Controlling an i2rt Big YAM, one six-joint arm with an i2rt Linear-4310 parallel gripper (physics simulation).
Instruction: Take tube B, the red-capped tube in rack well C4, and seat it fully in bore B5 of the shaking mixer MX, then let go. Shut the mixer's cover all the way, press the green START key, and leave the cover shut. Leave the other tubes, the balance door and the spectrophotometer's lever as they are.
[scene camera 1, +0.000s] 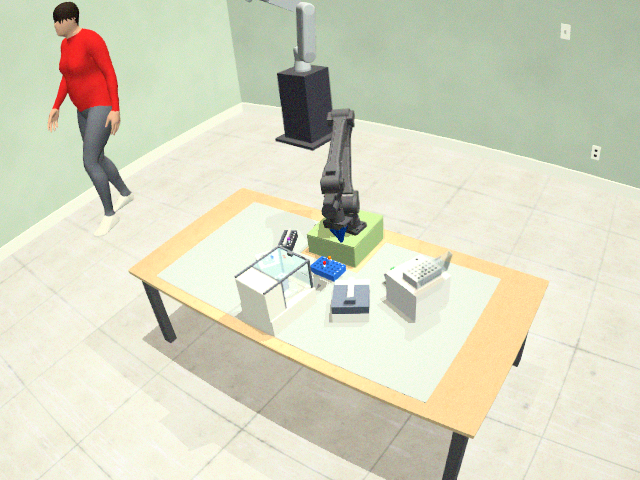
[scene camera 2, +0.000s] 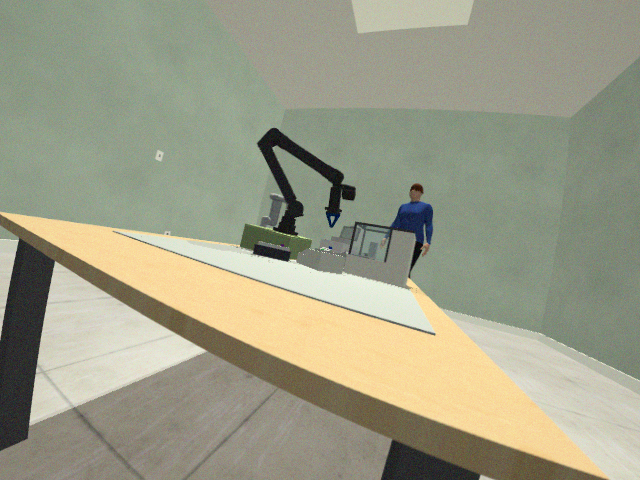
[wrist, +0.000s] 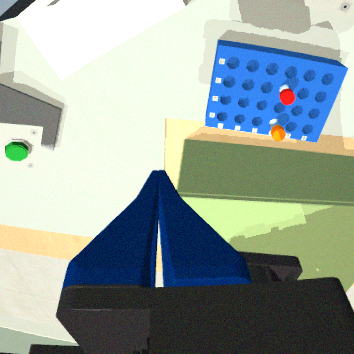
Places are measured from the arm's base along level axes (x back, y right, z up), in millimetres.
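Where they show: gripper, between the fingertips: (scene camera 1: 341, 242) (scene camera 2: 331, 227) (wrist: 158, 178); arm's base, origin of its link: (scene camera 1: 351, 227) (scene camera 2: 285, 232).
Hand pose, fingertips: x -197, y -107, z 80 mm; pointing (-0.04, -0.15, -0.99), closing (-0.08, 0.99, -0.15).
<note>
Things, the pixels of their top centre, and the offset from my fingertips. "spot": a spot on its surface instead.
- red-capped tube, centre of its top: (wrist: 290, 99) (scene camera 1: 324, 261) dx -7, dy +101, dz -135 mm
- blue rack, centre of its top: (wrist: 273, 97) (scene camera 1: 327, 265) dx +3, dy +93, dz -160 mm
- orange-capped tube, centre of its top: (wrist: 278, 134) (scene camera 1: 329, 256) dx +31, dy +104, dz -136 mm
- white mixer, a spot on its surface: (scene camera 1: 413, 298) spot: dx -58, dy -371, dz -76 mm
- spectrophotometer, centre of its top: (scene camera 1: 350, 285) dx -109, dy -120, dz -88 mm
- glass-topped balance, a spot on its surface: (scene camera 1: 253, 302) spot: dx -412, dy +100, dz -63 mm
- dark holder, centre of its top: (scene camera 2: 274, 244) (scene camera 1: 287, 235) dx +57, dy +374, dz -142 mm
The red-capped tube (scene camera 1: 324, 263) (wrist: 287, 96) stands in the blue rack (scene camera 1: 334, 276) (wrist: 281, 58). An orange-capped tube (scene camera 1: 329, 257) (wrist: 278, 133) stands near it in the same rack. My gripper (scene camera 1: 340, 240) (scene camera 2: 331, 226) (wrist: 158, 178) is shut and empty, pointing down. It hangs above the table beside the arm's green base block, apart from the rack. The white mixer (scene camera 1: 413, 298) stands at the right in scene camera 1, with its clear cover (scene camera 1: 447, 260) tilted up, open. Its green START key (scene camera 1: 392, 268) (wrist: 16, 150) shows on its near panel in the wrist view.
The green base block (scene camera 1: 330, 245) (wrist: 265, 172) carries the arm. The spectrophotometer (scene camera 1: 341, 305) stands between rack and mixer. The glass-topped balance (scene camera 1: 253, 302) (scene camera 2: 402, 253) stands beside the rack. A dark holder (scene camera 1: 283, 238) (scene camera 2: 271, 252) with a purple-capped tube stands beyond the balance.
</note>
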